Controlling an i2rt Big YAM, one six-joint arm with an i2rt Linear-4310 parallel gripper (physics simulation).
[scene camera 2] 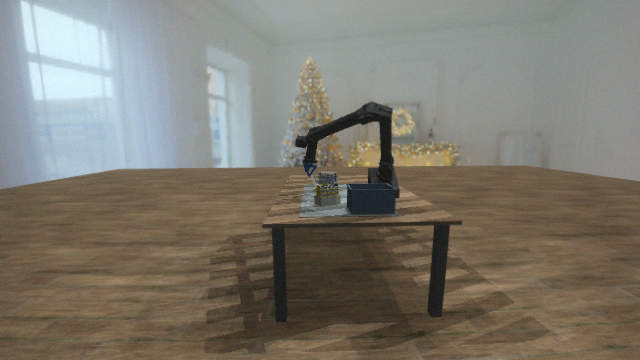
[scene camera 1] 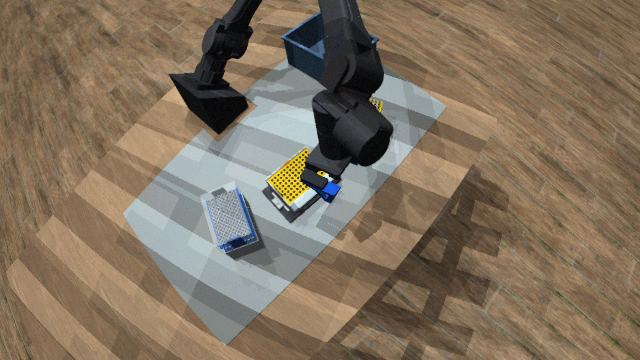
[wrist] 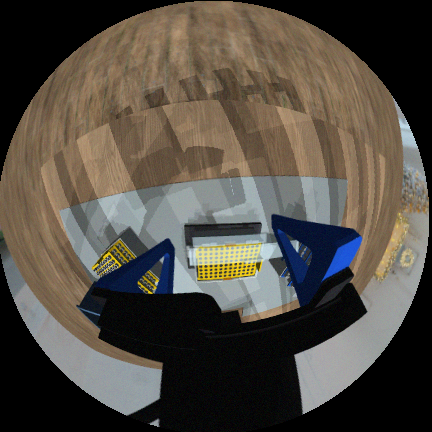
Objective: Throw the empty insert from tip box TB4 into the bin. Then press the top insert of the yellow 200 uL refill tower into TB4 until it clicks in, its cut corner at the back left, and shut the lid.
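TB4 (scene camera 1: 290, 213) (wrist: 223, 229), with a dark base, stands on the mat. A yellow insert (scene camera 1: 291, 180) (wrist: 228, 267) with dark holes sits in it. A clear panel, apparently TB4's lid (scene camera 2: 314, 179) (wrist: 227, 241), stands raised and slanted near the gripper; its exact angle is unclear. My gripper (scene camera 2: 310, 172) (wrist: 219, 232) is open and empty above TB4's lid side; in scene camera 1 it partly covers the box. The yellow refill tower (scene camera 1: 376, 105) (scene camera 2: 327, 200) (wrist: 120, 251) is partly hidden by the arm and a finger. The bin's (scene camera 1: 302, 57) (scene camera 2: 371, 200) (wrist: 91, 310) contents are hidden.
A blue-edged rack (scene camera 1: 230, 217) (wrist: 303, 257) with a grey top stands on the mat (scene camera 1: 175, 200) on the far side of TB4 from the yellow tower. The robot's dark base (scene camera 1: 215, 105) stands at the table edge beside the mat.
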